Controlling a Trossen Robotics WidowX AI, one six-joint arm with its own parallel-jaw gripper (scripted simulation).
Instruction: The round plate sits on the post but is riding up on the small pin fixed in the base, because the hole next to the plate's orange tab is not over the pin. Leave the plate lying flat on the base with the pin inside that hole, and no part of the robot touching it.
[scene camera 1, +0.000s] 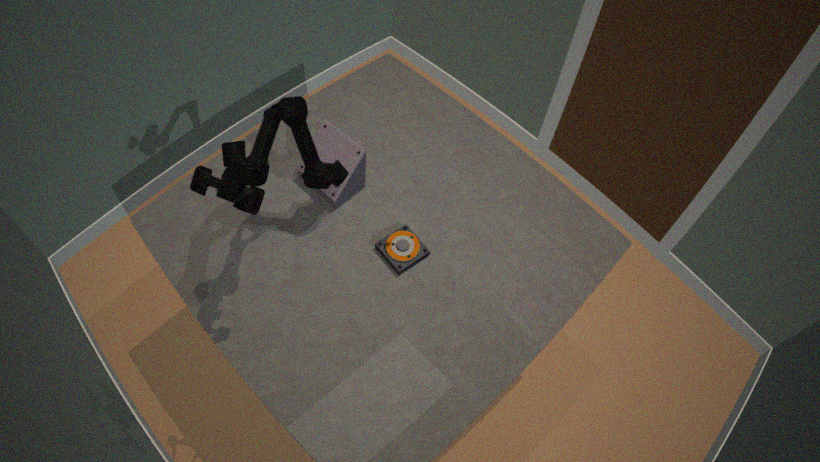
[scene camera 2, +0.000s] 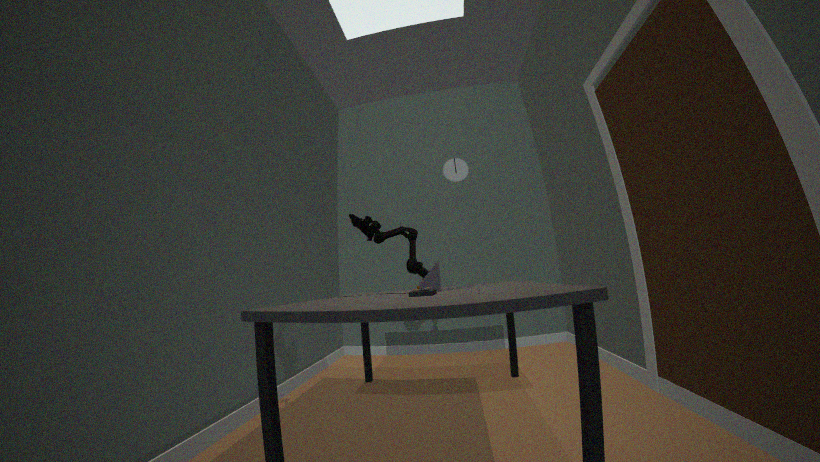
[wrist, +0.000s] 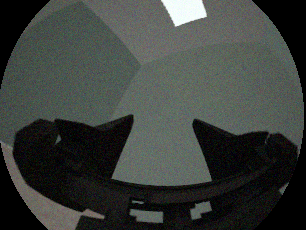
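Observation:
There is my gripper (scene camera 1: 217, 198), (wrist: 164, 120), open and holding nothing. I also see a square base (scene camera 1: 399, 267).

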